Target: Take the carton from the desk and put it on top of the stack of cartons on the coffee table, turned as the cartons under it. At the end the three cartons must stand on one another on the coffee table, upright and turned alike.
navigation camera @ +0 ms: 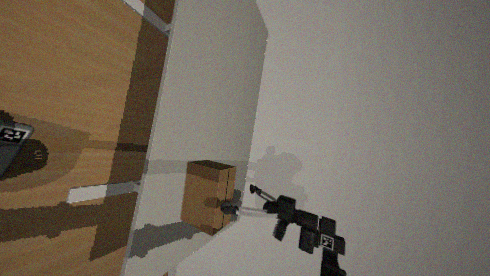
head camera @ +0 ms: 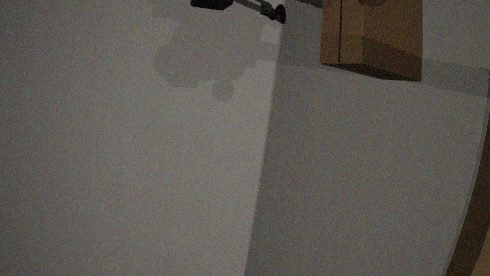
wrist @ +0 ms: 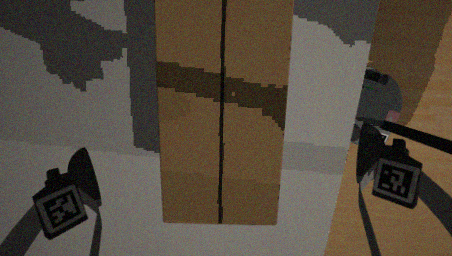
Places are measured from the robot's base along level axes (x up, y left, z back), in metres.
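Where they show: gripper, fingertip midpoint: [navigation camera: 237,195] [head camera: 318,4] [wrist: 226,156].
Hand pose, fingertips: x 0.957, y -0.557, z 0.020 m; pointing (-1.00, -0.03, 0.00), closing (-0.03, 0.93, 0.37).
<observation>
After its pixels a point has its place.
The brown carton [head camera: 385,40] {y -0.493, x 0.841, z -0.006 m} [navigation camera: 205,197] {y -0.509, x 0.846, z 0.056 m} [wrist: 222,150] {y -0.556, x 0.901, z 0.005 m} stands on the pale grey desk [head camera: 360,175] {y -0.570, x 0.721, z -0.312 m} [navigation camera: 210,75] {y -0.444, x 0.721, z -0.474 m} [wrist: 310,200] {y -0.357, x 0.721, z -0.101 m}. A dark seam runs along its face in the wrist view. My gripper [navigation camera: 242,198] {y -0.557, x 0.957, z 0.020 m} [wrist: 226,156] {y -0.557, x 0.957, z 0.020 m} is open wide and empty. In the wrist view its fingertips lie left and right of the carton, with a gap on each side. In the navigation view one fingertip overlaps the carton's edge and the other is off to the side. In the head view part of the gripper shows at the top edge. The coffee table and its stack do not show.
A pale wall [head camera: 125,175] {y -1.032, x 1.166, z -0.568 m} [navigation camera: 375,100] {y -1.010, x 1.456, z -0.661 m} runs along the desk's back edge. Beyond the desk's front edge is the wooden floor [navigation camera: 65,75] {y -0.184, x 0.001, z -0.335 m} [wrist: 425,230] {y 0.734, x 0.001, z -0.418 m}. My dark base [navigation camera: 15,145] {y -0.151, x 0.160, z 0.036 m} [wrist: 382,97] {y 0.066, x 0.160, z 0.170 m} stands there. A white desk leg [navigation camera: 100,192] shows near it.
</observation>
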